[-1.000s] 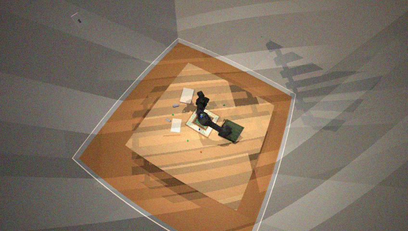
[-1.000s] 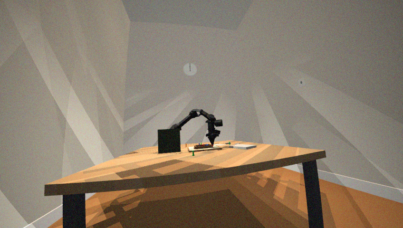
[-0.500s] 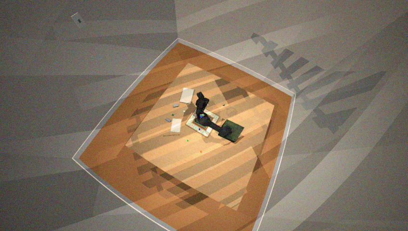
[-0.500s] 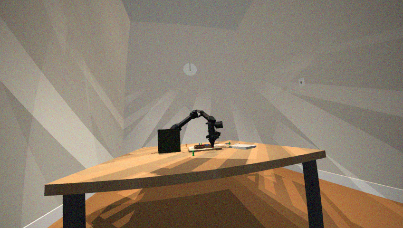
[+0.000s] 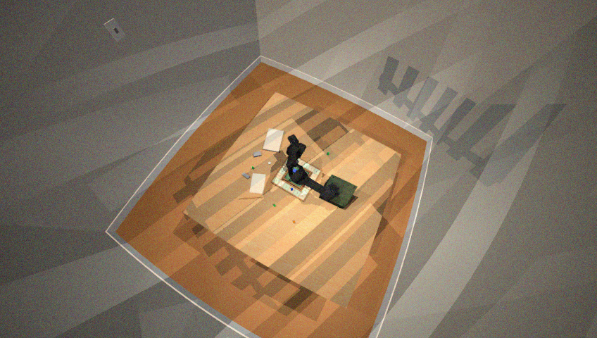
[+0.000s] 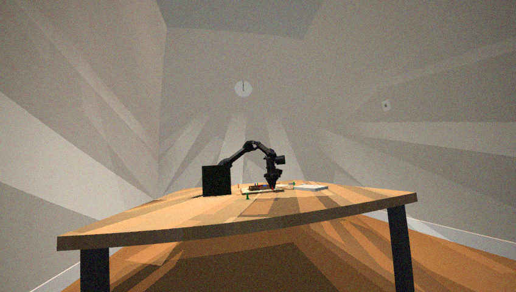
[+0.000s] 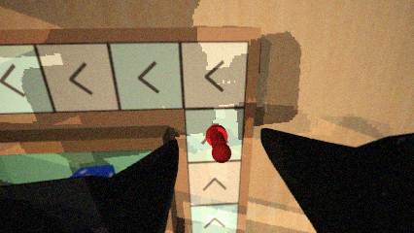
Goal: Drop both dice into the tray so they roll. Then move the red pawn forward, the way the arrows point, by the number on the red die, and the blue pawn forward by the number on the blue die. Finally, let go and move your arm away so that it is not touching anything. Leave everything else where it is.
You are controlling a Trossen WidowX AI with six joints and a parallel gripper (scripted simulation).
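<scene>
The red pawn lies right at my gripper tip. The rest, counted from my gripper tip: green tray (110 mm to the left, 70 mm behind, 20 mm below); white pad (250 mm ahead, 40 mm to the right, 10 mm below).
</scene>
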